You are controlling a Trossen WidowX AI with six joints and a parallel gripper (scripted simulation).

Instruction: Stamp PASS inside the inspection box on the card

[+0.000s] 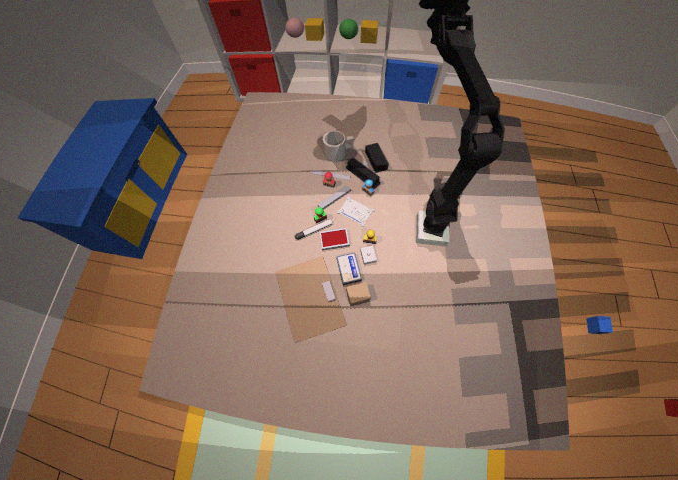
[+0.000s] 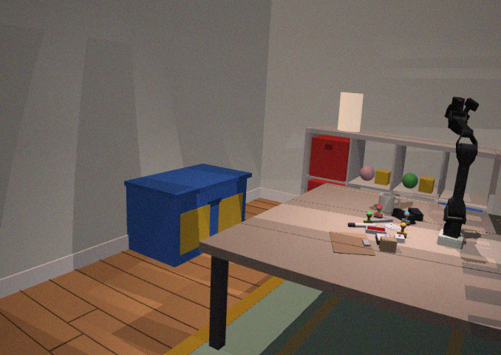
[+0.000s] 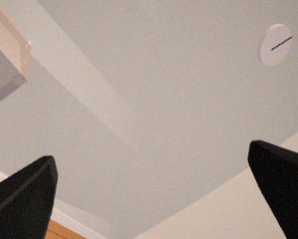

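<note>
My gripper tip is now 260 mm short of the green-knobbed stamp, 530 mm to the right of it and 520 mm above it. The rest, counted from my gripper tip: blue-knobbed stamp (140 mm ahead, 370 mm to the left, 520 mm below); red-knobbed stamp (280 mm ahead, 380 mm to the left, 520 mm below); white mug (300 mm ahead, 230 mm to the left, 500 mm below).
</note>
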